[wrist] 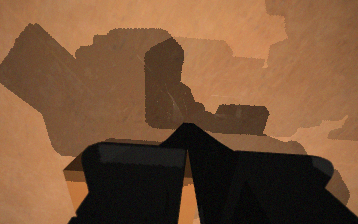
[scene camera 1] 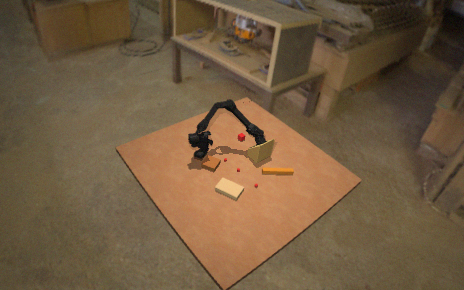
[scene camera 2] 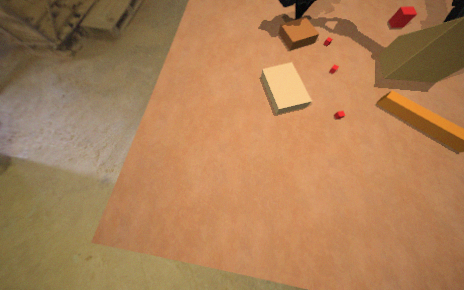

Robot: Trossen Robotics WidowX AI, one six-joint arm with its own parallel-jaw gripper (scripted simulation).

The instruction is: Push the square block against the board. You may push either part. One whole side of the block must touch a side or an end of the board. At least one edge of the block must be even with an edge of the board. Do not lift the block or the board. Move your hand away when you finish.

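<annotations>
The marked spots on a cream rectangular block (scene camera 2: pixel 286 92) and a brown square block (scene camera 2: pixel 298 33) are 26 cm apart. The cream rectangular block is 47 cm from the lens, while the brown square block is 67 cm from the lens.
</annotations>
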